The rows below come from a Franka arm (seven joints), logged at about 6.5 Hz.
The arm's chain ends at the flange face. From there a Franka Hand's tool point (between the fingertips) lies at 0.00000 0.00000 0.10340 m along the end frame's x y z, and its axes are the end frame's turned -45 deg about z.
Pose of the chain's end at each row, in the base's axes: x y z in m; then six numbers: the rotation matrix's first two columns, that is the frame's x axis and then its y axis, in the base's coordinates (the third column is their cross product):
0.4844 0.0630 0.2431 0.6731 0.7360 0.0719 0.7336 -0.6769 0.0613
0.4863 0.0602 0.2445 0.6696 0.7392 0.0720 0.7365 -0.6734 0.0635
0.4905 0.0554 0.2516 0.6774 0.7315 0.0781 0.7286 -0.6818 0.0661
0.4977 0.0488 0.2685 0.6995 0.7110 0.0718 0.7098 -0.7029 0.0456
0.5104 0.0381 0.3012 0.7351 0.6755 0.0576 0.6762 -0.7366 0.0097
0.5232 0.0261 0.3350 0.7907 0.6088 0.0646 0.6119 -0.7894 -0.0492
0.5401 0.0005 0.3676 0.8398 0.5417 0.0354 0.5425 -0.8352 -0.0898
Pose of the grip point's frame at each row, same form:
0.4941 0.0642 0.1402 -0.0428 0.9991 0.0075 0.9947 0.0418 0.0942
0.4962 0.0613 0.1416 -0.0473 0.9989 0.0060 0.9943 0.0465 0.0958
0.5010 0.0567 0.1487 -0.0362 0.9994 0.0085 0.9942 0.0351 0.1020
0.5063 0.0508 0.1655 -0.0073 0.9998 0.0185 0.9965 0.0057 0.0830
0.5155 0.0414 0.1980 0.0416 0.9985 0.0339 0.9979 -0.0432 0.0476
0.5254 0.0342 0.2319 0.1264 0.9887 0.0805 0.9918 -0.1277 0.0109
0.5381 0.0103 0.2647 0.2102 0.9736 0.0885 0.9774 -0.2075 -0.0385

